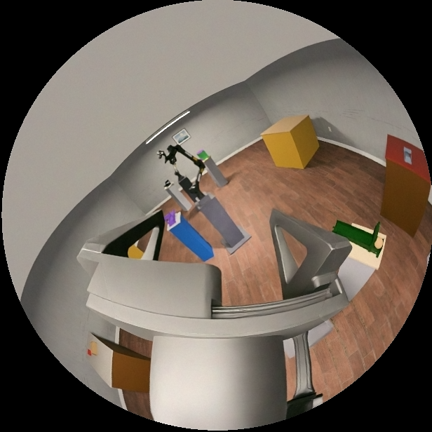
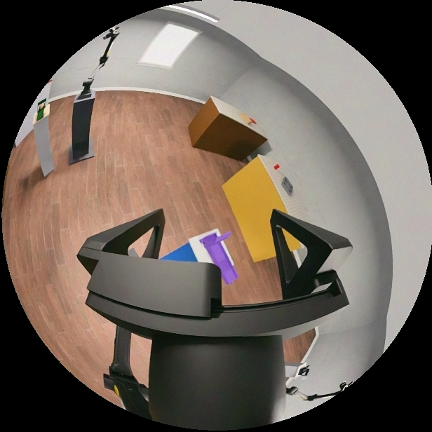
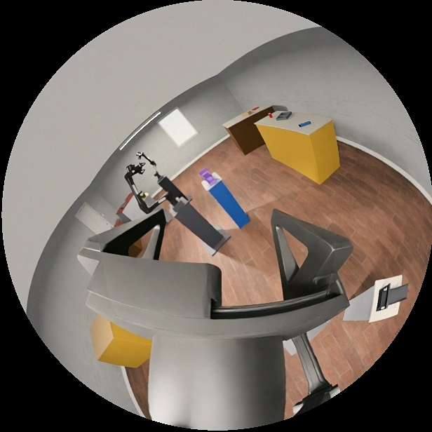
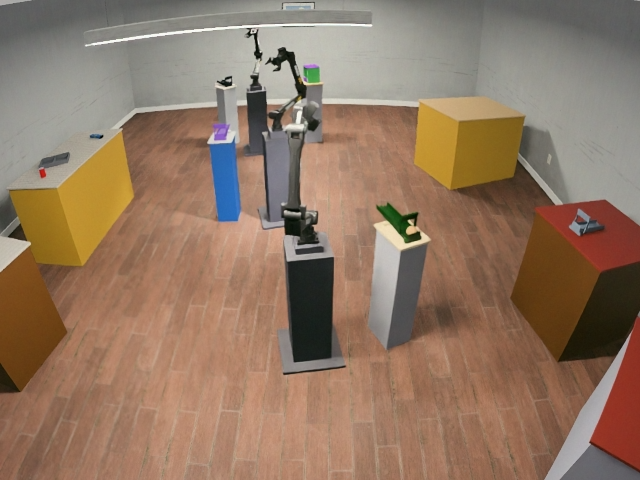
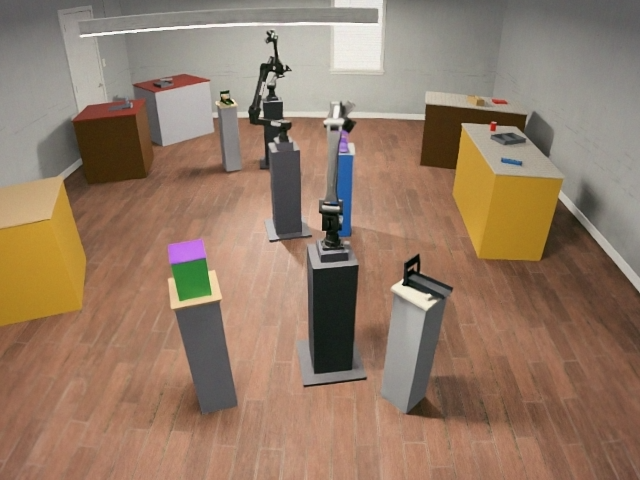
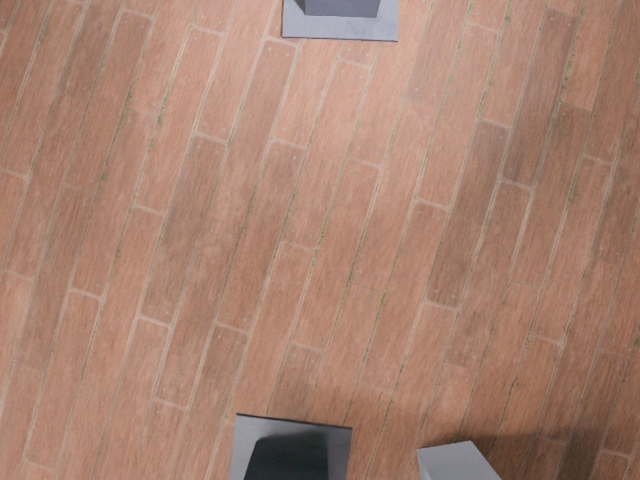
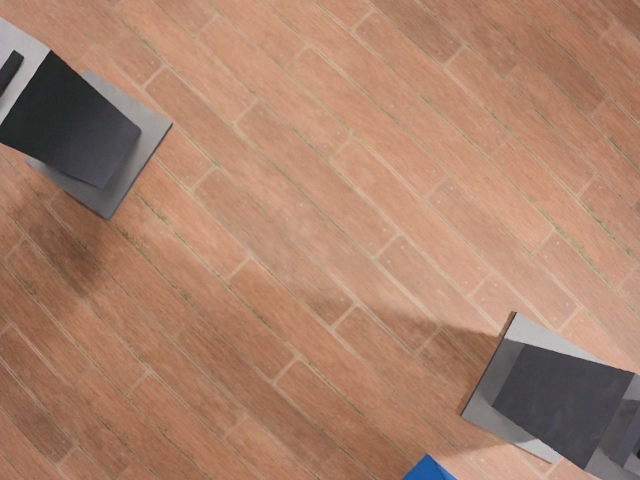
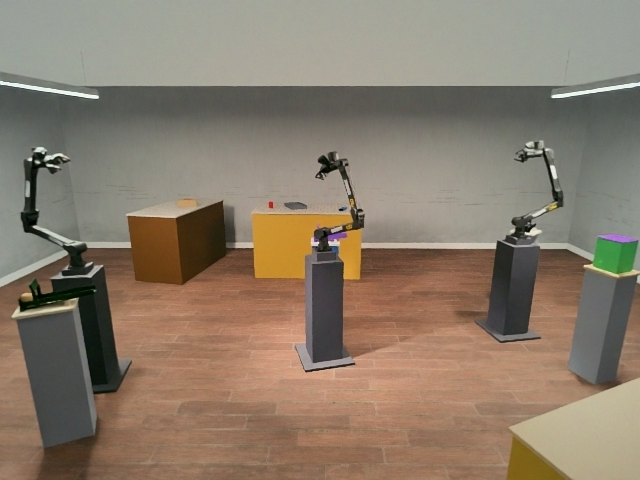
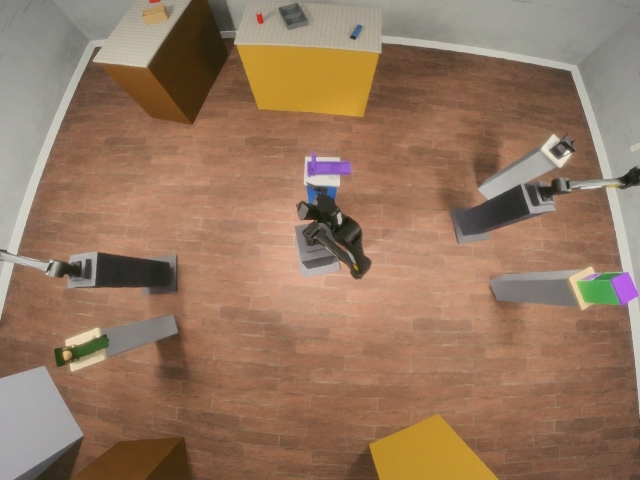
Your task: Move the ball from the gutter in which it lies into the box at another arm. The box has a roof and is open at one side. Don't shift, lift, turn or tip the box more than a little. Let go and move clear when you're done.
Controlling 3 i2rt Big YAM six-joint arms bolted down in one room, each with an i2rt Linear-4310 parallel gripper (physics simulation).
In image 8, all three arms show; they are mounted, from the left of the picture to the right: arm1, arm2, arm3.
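The orange-tan ball lies at the closed end of the dark green gutter, on a grey pedestal near arm1. The green box with a purple roof stands on a pedestal near arm3. A purple gutter is beside arm2, a black gutter near arm3. Arm1's gripper, arm2's gripper and arm3's gripper are open and empty, high above the floor.
Yellow cabinets and brown cabinets stand around the room's sides. A blue pedestal bears the purple gutter. A red-topped cabinet stands beyond the green gutter. Light bars hang overhead.
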